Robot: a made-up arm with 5 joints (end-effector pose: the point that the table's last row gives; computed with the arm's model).
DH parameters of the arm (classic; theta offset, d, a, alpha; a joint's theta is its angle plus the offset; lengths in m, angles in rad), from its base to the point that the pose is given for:
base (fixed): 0.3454 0 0.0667 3.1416
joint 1: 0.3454 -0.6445 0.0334 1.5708
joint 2: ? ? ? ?
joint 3: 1.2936 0 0.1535 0
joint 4: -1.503 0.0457 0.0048 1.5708
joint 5: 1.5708 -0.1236 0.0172 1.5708
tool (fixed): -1.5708 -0.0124 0 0
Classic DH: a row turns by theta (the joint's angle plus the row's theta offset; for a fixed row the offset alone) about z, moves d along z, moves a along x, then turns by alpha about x.
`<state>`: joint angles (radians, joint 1 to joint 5).
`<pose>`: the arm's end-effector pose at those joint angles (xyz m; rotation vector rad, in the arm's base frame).
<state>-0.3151 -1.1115 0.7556 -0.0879 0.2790</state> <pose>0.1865 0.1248 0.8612 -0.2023 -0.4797 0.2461</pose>
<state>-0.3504 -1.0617 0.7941 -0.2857 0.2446</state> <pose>0.1874 0.1314 0.8684 -0.1391 -0.5854 0.2721</pose>
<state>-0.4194 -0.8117 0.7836 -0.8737 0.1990</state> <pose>0.1932 0.1466 0.8973 0.0059 -0.9211 0.2998</pose>
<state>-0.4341 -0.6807 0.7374 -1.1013 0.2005</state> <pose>0.1979 0.1515 0.9075 0.0467 -1.0593 0.2882</pose>
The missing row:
joint 2: -1.3614 0 0.1794 0
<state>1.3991 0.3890 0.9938 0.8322 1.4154</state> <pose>0.1133 -0.0577 0.5539 0.4924 1.6167 0.5174</pose>
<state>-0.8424 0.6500 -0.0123 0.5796 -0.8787</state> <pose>0.2469 0.3285 0.5664 0.2313 1.3302 0.1766</pose>
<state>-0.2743 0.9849 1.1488 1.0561 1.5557</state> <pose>0.0580 0.0561 0.5939 0.2365 -2.0768 -2.0322</pose>
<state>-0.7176 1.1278 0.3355 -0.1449 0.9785</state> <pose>0.2213 0.2207 0.4111 -1.2715 0.8886 1.2168</pose>
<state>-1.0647 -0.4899 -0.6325 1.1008 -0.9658</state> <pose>0.0849 0.1979 0.9740 0.8814 0.4951 0.9878</pose>
